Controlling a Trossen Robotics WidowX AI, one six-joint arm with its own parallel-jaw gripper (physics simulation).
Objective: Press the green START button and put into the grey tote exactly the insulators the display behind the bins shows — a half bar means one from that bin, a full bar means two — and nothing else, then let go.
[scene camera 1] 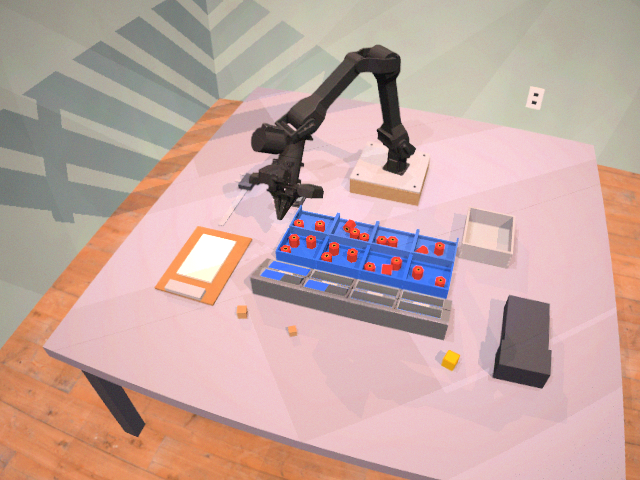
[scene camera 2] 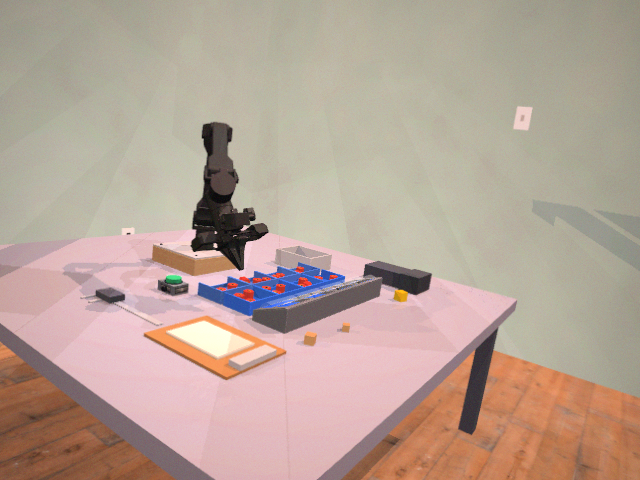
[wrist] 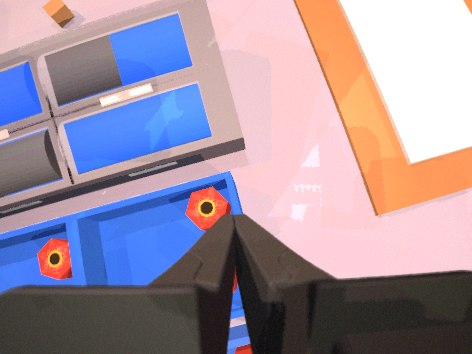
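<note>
The gripper [scene camera 1: 280,217] [scene camera 2: 240,268] [wrist: 235,217] is shut with empty fingers, above the bins' left end. The blue bins [scene camera 1: 299,259] [scene camera 2: 224,301] [wrist: 145,250] stand in two rows of four, holding red insulators. The front left bin holds three, one [scene camera 1: 293,240] among them; a corner insulator [wrist: 206,207] shows beyond the fingertips. The display [scene camera 1: 351,310] [scene camera 2: 330,304] [wrist: 220,115] shows one full and one half blue bar in its left panel, one half bar in the second, none in the others. The grey tote [scene camera 1: 485,254] [scene camera 2: 302,257] looks empty. The green START button [scene camera 2: 174,279] is hidden in scene camera 1.
An orange clipboard [scene camera 1: 170,273] [scene camera 2: 170,333] [wrist: 360,165] lies left of the display. Small orange cubes [scene camera 1: 241,312] [scene camera 2: 310,338] and a yellow cube [scene camera 1: 450,360] [scene camera 2: 400,295] lie in front. A black block [scene camera 1: 524,335] [scene camera 2: 395,276] stands right. A dark slider tool [scene camera 1: 245,181] [scene camera 2: 110,295] lies left.
</note>
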